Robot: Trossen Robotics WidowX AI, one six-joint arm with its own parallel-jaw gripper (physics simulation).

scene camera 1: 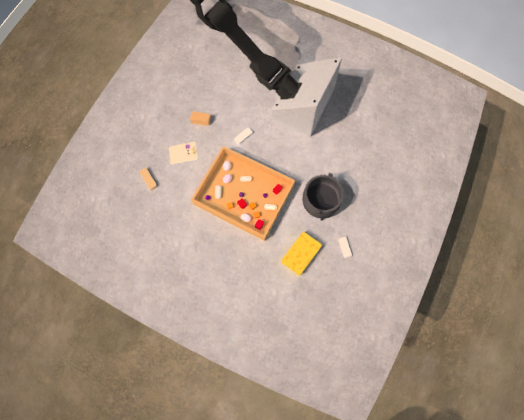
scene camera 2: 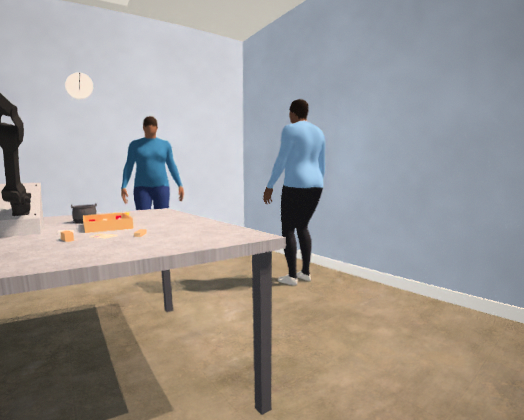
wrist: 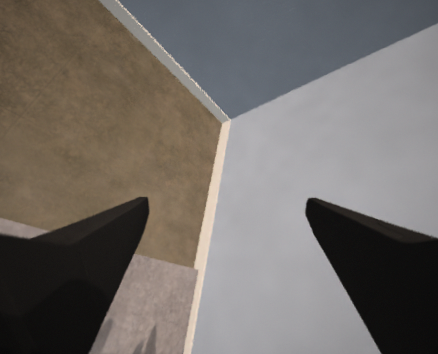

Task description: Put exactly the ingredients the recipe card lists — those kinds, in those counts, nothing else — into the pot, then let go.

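Frame: origin at the arm's base, x ahead, y up, z right, level; centimetres.
Seen in the pictures: gripper, fingertip midpoint: point(wrist: 228, 205); arm's base, link origin: point(scene camera 1: 291, 91) point(scene camera 2: 21, 209).
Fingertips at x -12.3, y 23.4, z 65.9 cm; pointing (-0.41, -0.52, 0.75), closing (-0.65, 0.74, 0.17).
Note:
Offsets run from my fingertips to a thing's top centre.
The recipe card @[dx +43.3, dy -33.7, dz -42.2 cm] point(scene camera 1: 176, 155) lies left of the tray, with small purple, dark and orange marks too small to read surely. The orange tray @[dx +47.1, dy -29.3, dz -66.6 cm] point(scene camera 1: 227, 219) point(scene camera 2: 108, 226) holds three red cubes @[dx +41.3, dy -31.2, dz -75.4 cm] point(scene camera 1: 277, 189), three small orange cubes @[dx +52.5, dy -31.7, dz -64.8 cm] point(scene camera 1: 230, 205), three small purple pieces @[dx +53.3, dy -31.7, dz -57.4 cm] point(scene camera 1: 208, 197), three pale ovals @[dx +41.5, dy -30.8, dz -57.8 cm] point(scene camera 1: 227, 165) and three cream cylinders @[dx +50.3, dy -31.2, dz -59.5 cm] point(scene camera 1: 218, 192). The dark pot @[dx +38.4, dy -24.3, dz -89.0 cm] point(scene camera 1: 323, 196) point(scene camera 2: 84, 214) stands upright right of the tray; no ingredient shows inside it. My gripper point(wrist: 228, 205) is open and empty, pointed towards the wall, away from the tray and pot.
A yellow sponge @[dx +56.1, dy -30.8, dz -90.7 cm] point(scene camera 1: 301, 253) lies below the pot. White blocks @[dx +29.5, dy -32.6, dz -57.3 cm] point(scene camera 1: 243, 135) @[dx +48.3, dy -32.6, dz -101.9 cm] point(scene camera 1: 345, 247) and orange-tan blocks @[dx +30.3, dy -30.8, dz -41.6 cm] point(scene camera 1: 200, 118) @[dx +56.4, dy -32.3, dz -36.6 cm] point(scene camera 1: 148, 179) lie around the tray. A grey box-like stand point(scene camera 1: 320, 82) is by the arm. Two people point(scene camera 2: 151, 162) point(scene camera 2: 303, 155) stand beyond the table.

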